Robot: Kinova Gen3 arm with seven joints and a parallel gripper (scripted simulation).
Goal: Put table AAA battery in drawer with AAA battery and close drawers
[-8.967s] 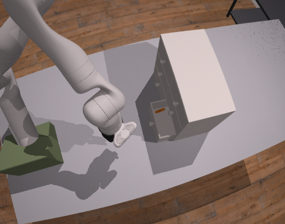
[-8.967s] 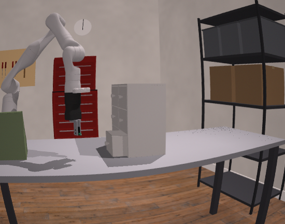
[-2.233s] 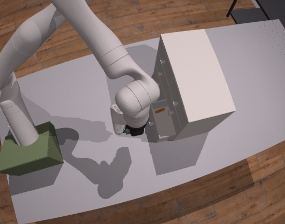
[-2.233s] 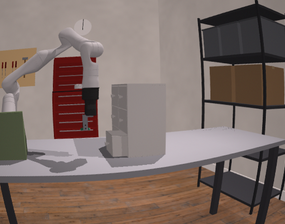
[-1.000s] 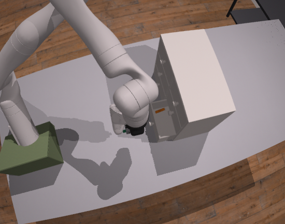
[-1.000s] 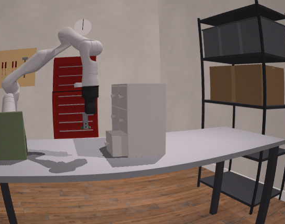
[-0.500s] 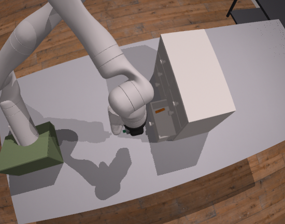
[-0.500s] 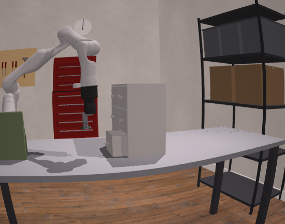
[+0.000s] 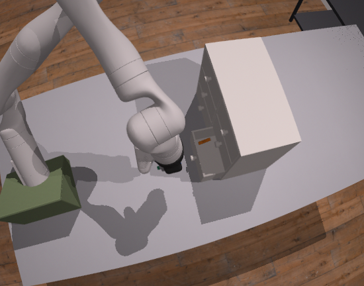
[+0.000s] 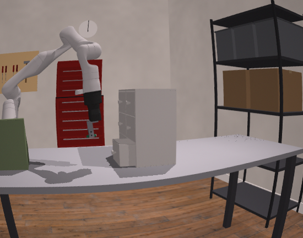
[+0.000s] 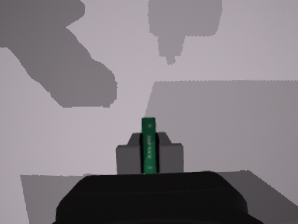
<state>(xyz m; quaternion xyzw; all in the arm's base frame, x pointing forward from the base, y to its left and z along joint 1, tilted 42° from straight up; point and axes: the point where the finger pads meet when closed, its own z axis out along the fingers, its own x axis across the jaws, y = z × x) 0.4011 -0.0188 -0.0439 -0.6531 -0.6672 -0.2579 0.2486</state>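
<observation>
Right now the green AAA battery is 1 cm below my hand. From my hand the other things lie so: orange battery: 15 cm ahead, 13 cm below, 8 cm to the left.
</observation>
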